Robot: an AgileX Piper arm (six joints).
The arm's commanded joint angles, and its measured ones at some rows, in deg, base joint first. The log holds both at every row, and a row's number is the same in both.
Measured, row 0: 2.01 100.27 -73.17 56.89 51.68 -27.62
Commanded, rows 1 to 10: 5.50 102.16 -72.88 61.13 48.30 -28.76; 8.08 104.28 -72.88 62.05 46.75 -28.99; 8.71 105.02 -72.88 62.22 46.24 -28.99; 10.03 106.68 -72.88 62.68 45.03 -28.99; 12.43 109.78 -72.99 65.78 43.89 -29.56; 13.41 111.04 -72.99 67.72 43.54 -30.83; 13.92 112.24 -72.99 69.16 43.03 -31.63; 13.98 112.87 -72.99 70.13 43.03 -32.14; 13.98 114.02 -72.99 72.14 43.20 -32.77; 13.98 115.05 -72.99 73.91 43.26 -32.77
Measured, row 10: 13.92 113.85 -73.17 70.53 43.43 -31.34
